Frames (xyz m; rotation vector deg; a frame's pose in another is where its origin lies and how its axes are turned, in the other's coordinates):
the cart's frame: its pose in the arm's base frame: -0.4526 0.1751 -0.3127 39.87 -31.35 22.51
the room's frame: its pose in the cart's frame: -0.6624 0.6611 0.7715 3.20 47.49 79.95
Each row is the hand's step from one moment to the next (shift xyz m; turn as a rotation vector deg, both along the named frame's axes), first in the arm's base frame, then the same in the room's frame.
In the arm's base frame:
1: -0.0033 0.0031 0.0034 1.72 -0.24 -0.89
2: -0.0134 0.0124 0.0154 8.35 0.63 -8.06
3: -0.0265 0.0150 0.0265 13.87 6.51 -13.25
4: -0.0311 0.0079 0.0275 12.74 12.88 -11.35
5: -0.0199 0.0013 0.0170 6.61 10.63 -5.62
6: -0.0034 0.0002 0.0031 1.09 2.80 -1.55
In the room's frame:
1: 0.0043 0.0019 0.0031 -0.87 -1.48 -0.92
2: 0.0175 0.0076 0.0144 -2.90 -7.51 -8.38
3: 0.0253 0.0183 0.0256 0.33 -14.24 -14.40
4: 0.0202 0.0249 0.0275 6.87 -15.35 -13.20
5: 0.0093 0.0172 0.0175 7.30 -9.25 -7.03
6: 0.0016 0.0029 0.0032 2.13 -1.82 -1.90

